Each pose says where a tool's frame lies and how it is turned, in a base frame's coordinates. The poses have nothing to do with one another.
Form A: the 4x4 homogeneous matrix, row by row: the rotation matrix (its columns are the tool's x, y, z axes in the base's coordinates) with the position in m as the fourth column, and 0 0 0 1 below. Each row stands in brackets.
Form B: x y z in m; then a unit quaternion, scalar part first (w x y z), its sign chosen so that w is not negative. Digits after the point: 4 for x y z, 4 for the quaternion. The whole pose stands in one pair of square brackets.
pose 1, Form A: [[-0.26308 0.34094 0.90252 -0.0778], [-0.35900 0.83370 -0.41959 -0.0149], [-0.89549 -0.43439 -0.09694 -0.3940], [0 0 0 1]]
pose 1, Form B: [-0.0778 -0.0149 -0.3940 0.6070 -0.0061 0.7406 -0.2883]
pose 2, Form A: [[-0.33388 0.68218 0.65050 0.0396], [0.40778 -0.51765 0.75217 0.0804], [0.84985 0.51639 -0.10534 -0.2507], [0 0 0 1]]
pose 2, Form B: [0.0396 0.0804 -0.2507 0.1038 -0.5677 -0.4800 -0.6607]
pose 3, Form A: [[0.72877 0.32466 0.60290 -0.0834], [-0.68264 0.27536 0.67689 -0.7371], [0.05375 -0.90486 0.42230 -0.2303], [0 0 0 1]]
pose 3, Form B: [-0.0834 -0.7371 -0.2303 0.7789 -0.5077 0.1763 -0.3233]
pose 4, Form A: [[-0.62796 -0.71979 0.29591 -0.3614], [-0.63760 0.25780 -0.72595 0.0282], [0.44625 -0.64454 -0.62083 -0.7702], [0 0 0 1]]
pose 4, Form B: [-0.3614 0.0282 -0.7702 0.0475 0.4287 -0.7916 0.4328]
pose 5, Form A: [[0.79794 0.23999 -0.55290 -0.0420], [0.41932 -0.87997 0.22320 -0.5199], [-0.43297 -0.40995 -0.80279 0.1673], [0 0 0 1]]
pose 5, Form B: [-0.0420 -0.5199 0.1673 0.1697 -0.9328 -0.1767 0.2642]
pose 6, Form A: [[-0.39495 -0.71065 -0.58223 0.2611], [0.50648 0.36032 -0.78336 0.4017], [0.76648 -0.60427 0.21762 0.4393], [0 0 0 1]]
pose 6, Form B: [0.2611 0.4017 0.4393 0.5438 0.0823 -0.6200 0.5595]
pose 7, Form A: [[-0.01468 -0.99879 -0.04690 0.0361], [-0.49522 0.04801 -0.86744 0.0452], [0.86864 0.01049 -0.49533 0.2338], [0 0 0 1]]
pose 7, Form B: [0.0361 0.0452 0.2338 0.3667 0.5985 -0.6241 0.3433]
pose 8, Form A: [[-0.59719 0.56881 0.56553 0.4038], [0.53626 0.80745 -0.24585 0.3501], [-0.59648 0.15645 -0.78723 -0.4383], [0 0 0 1]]
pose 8, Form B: [0.4038 0.3501 -0.4383 0.3252 0.3093 0.8933 -0.0250]
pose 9, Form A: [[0.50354 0.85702 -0.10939 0.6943], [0.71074 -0.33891 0.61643 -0.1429], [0.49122 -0.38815 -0.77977 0.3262], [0 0 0 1]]
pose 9, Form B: [0.6943 -0.1429 0.3262 0.3102 -0.8097 -0.4841 -0.1179]
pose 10, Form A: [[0.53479 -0.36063 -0.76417 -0.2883], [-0.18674 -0.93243 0.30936 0.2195], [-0.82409 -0.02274 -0.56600 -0.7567], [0 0 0 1]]
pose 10, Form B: [-0.2883 0.2195 -0.7567 0.0953 -0.8708 0.1571 0.4560]
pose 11, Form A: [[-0.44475 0.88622 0.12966 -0.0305], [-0.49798 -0.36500 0.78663 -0.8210], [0.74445 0.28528 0.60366 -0.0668], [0 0 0 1]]
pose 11, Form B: [-0.0305 -0.8210 -0.0668 0.4455 -0.2813 -0.3450 -0.7768]
